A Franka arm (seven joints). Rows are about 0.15 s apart.
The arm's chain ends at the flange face. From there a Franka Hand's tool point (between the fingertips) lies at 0.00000 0.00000 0.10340 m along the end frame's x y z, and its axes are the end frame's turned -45 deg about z.
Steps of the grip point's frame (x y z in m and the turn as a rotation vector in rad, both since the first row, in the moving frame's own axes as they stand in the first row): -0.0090 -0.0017 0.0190 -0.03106 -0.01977 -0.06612; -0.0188 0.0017 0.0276 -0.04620 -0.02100 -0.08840; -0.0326 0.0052 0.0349 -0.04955 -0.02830 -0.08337; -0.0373 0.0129 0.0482 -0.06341 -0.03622 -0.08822; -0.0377 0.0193 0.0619 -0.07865 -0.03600 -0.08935; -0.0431 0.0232 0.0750 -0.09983 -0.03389 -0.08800; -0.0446 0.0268 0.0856 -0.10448 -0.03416 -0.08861; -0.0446 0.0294 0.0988 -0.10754 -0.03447 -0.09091
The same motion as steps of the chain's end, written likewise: -0.0085 0.0015 0.0191 -0.03594 0.00798 -0.06612; -0.0141 0.0097 0.0277 -0.04752 0.01782 -0.08840; -0.0212 0.0211 0.0351 -0.05505 0.01503 -0.08337; -0.0196 0.0283 0.0485 -0.07045 0.01923 -0.08822; -0.0165 0.0321 0.0623 -0.08107 0.03016 -0.08935; -0.0193 0.0373 0.0756 -0.09455 0.04663 -0.08800; -0.0182 0.0406 0.0862 -0.09803 0.04972 -0.08861; -0.0165 0.0422 0.0995 -0.10042 0.05167 -0.09091
